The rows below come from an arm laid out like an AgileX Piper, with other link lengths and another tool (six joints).
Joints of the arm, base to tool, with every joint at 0 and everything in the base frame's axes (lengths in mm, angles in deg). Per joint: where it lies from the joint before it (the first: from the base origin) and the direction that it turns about. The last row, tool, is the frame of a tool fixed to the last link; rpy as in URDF.
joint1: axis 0 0 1 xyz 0 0 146.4
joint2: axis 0 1 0 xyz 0 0 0
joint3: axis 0 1 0 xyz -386.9 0 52.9
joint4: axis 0.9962 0 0.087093 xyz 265.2 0 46.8
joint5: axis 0 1 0 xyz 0 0 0
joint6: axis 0.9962 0 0.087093 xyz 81.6 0 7.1
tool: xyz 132.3 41 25.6 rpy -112.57 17.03 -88.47
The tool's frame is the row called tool.
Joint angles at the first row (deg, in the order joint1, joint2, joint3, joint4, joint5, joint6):
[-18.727 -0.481 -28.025 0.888 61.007 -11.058]
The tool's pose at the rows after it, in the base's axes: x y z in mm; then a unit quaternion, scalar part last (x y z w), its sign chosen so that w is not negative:
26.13, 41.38, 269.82, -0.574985, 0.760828, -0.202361, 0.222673
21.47, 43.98, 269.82, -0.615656, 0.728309, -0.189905, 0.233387
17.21, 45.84, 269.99, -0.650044, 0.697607, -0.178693, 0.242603
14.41, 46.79, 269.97, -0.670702, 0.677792, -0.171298, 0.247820
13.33, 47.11, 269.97, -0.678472, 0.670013, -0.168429, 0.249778
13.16, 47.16, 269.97, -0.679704, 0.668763, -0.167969, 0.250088
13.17, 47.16, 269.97, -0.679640, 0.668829, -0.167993, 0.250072
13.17, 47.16, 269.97, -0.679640, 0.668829, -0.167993, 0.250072
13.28, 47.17, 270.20, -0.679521, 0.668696, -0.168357, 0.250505
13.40, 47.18, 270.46, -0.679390, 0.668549, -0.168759, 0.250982
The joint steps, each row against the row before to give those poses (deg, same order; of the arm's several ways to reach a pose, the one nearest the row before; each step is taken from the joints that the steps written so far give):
[7.094 0.000 0.000 0.000 -0.018 -0.001]
[6.258 0.001 0.001 0.000 -0.002 0.000]
[5.541 -0.001 0.000 -0.002 -0.051 0.002]
[3.440 -0.001 -0.001 0.000 0.008 0.000]
[1.322 0.001 0.000 0.000 -0.001 0.000]
[0.210 0.000 0.001 0.001 -0.001 0.000]
[-0.011 0.000 0.000 0.000 0.000 -0.001]
[0.000 0.000 0.000 0.000 0.000 0.000]
[-0.001 0.000 0.000 0.001 -0.068 -0.001]
[-0.001 0.000 -0.001 0.001 -0.074 0.000]

